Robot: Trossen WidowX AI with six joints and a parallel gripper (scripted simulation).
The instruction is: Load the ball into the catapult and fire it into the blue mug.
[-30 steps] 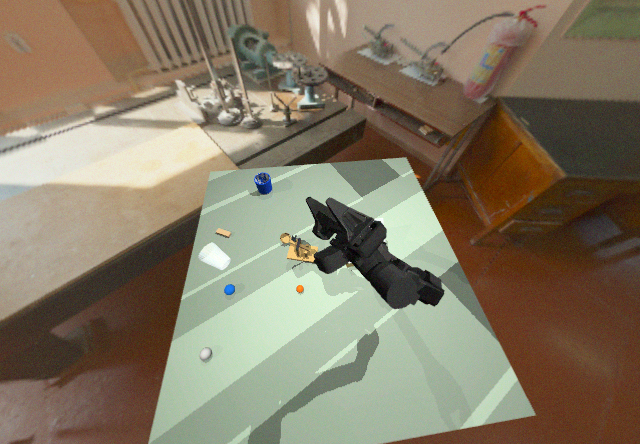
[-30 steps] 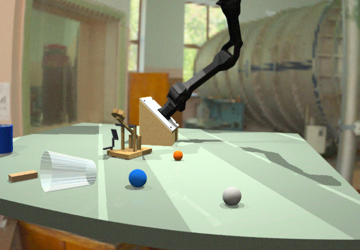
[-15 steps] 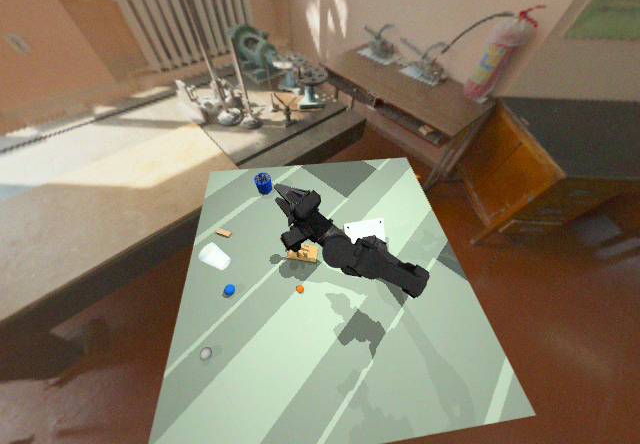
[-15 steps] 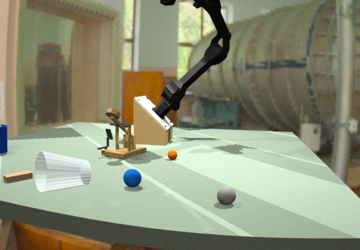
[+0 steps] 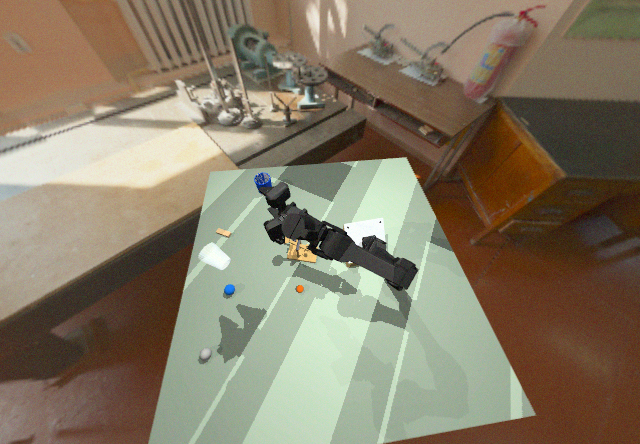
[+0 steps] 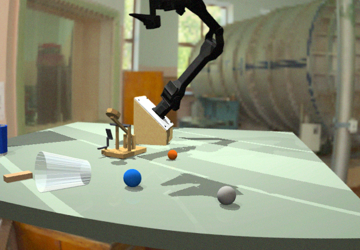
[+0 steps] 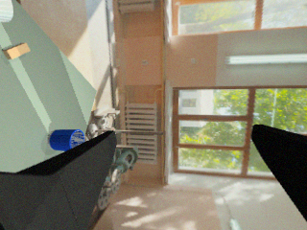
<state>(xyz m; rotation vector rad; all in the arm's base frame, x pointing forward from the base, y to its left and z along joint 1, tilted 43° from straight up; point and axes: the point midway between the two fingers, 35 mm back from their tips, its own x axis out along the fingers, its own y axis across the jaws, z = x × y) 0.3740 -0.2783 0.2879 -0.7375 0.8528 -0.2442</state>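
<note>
Now: gripper tip 7 cm past the wooden catapult, 6 cm to the left of it and 44 cm above it. From my gripper tip the other things lie so: blue ball 25 cm ahead, 9 cm to the left, 49 cm below; small wooden block 29 cm ahead, 21 cm to the right, 50 cm below; orange ball 6 cm behind, 14 cm to the left, 50 cm below.
</note>
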